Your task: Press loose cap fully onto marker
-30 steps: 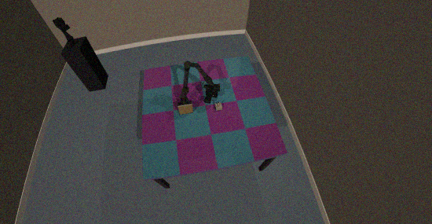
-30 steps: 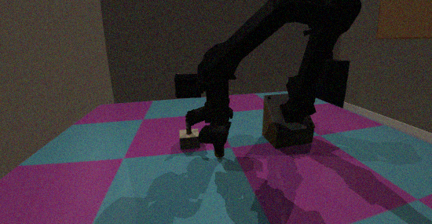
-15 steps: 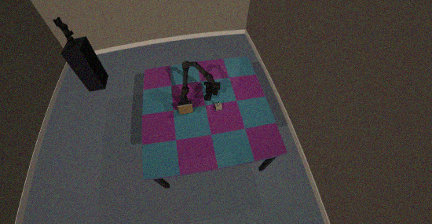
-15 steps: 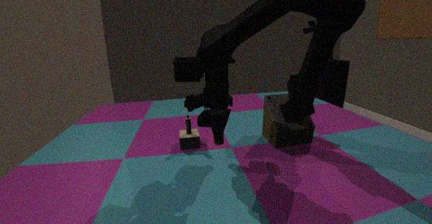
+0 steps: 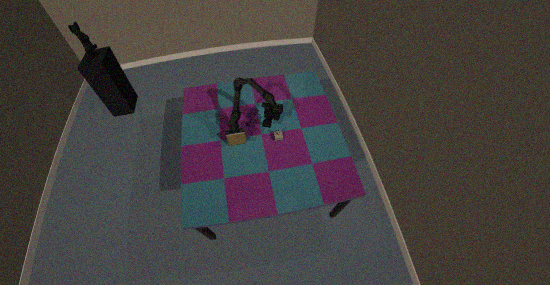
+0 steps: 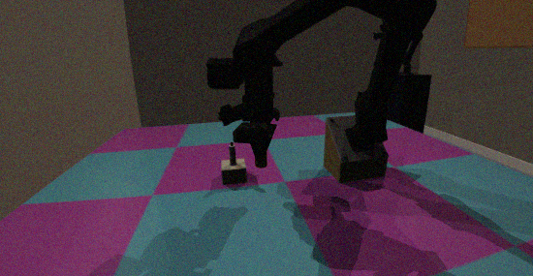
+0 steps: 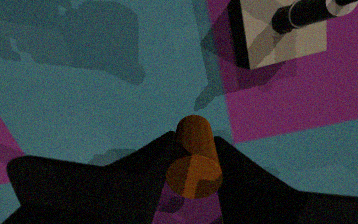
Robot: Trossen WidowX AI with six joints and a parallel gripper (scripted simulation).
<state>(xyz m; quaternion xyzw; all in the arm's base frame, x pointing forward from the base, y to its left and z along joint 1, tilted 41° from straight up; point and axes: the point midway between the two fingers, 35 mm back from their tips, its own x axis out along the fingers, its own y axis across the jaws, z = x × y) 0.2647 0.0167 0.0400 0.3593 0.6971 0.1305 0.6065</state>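
My gripper tip is now 6 cm short of the holder block, 9 cm to the left of it and 6 cm above it. From my gripper tip the other things lie so: orange cap 1 cm above.
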